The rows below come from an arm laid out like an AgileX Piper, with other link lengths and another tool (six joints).
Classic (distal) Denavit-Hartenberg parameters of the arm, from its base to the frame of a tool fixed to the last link. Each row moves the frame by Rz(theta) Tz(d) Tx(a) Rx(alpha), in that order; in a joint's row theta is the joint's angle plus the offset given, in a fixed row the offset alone. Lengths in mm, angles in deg.
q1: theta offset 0; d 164.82; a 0; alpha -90
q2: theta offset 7.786; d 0; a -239.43; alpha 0
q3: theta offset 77.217; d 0; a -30.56; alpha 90
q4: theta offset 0; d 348.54; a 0; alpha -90
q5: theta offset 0; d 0; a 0; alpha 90
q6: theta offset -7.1; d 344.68; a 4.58; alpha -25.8
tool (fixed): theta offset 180; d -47.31; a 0; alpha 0
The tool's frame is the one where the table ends.
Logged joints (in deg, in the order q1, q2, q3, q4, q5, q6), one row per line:
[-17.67 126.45 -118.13 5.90 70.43 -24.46]
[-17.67 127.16 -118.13 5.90 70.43 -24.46]
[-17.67 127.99 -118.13 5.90 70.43 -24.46]
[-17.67 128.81 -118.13 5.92 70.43 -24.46]
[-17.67 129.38 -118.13 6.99 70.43 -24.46]
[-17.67 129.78 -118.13 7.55 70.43 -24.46]
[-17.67 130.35 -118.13 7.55 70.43 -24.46]
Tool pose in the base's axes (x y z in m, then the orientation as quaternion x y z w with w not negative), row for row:
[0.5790 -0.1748 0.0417 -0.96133 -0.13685 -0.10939 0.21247]
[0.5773 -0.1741 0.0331 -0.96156 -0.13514 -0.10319 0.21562]
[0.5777 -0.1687 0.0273 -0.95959 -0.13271 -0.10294 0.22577]
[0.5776 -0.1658 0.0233 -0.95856 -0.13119 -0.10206 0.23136]
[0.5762 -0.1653 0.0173 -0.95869 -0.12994 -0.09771 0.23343]
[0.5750 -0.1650 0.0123 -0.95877 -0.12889 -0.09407 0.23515]
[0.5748 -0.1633 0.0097 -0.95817 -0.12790 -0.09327 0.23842]
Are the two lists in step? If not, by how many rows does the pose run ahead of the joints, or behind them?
The pose runs 2 rows ahead of the joints: the pose in row i belongs to the joints in row i + 2.
